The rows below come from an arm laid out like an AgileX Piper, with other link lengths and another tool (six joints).
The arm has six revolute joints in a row. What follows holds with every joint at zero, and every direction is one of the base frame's. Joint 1 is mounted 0.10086 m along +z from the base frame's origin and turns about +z. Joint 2 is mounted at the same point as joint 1 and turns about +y. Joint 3 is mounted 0.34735 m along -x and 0.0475 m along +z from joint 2 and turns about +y. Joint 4 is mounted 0.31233 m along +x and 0.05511 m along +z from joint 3 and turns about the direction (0.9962, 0, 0.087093). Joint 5 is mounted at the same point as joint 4 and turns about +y. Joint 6 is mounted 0.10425 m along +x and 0.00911 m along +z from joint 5 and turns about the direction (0.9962, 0, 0.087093). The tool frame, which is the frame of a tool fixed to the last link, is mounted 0.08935 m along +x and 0.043 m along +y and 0.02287 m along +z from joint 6; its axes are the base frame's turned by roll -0.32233, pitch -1.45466 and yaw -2.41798 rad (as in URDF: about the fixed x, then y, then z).
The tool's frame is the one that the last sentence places.
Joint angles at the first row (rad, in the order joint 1, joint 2, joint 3, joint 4, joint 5, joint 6):
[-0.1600 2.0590 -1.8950 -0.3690 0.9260 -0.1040]
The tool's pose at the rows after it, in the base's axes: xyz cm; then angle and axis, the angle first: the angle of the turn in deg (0 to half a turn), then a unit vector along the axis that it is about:
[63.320 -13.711 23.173 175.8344 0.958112 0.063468 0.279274]
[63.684 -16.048 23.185 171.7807 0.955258 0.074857 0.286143]
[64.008 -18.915 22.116 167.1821 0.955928 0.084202 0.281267]
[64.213 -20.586 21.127 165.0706 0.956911 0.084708 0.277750]
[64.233 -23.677 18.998 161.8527 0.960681 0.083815 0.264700]
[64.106 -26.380 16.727 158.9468 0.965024 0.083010 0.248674]
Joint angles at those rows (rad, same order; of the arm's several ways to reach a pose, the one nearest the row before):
[-0.1870 2.0610 -1.8960 -0.4220 0.8510 -0.1040]
[-0.2100 2.0720 -1.8970 -0.4930 0.8040 -0.1030]
[-0.2370 2.1000 -1.8970 -0.5870 0.7620 -0.0880]
[-0.2540 2.1220 -1.8970 -0.6380 0.7390 -0.0680]
[-0.2880 2.1640 -1.8970 -0.7200 0.7090 -0.0380]
[-0.3160 2.2070 -1.8970 -0.8050 0.6890 0.0000]

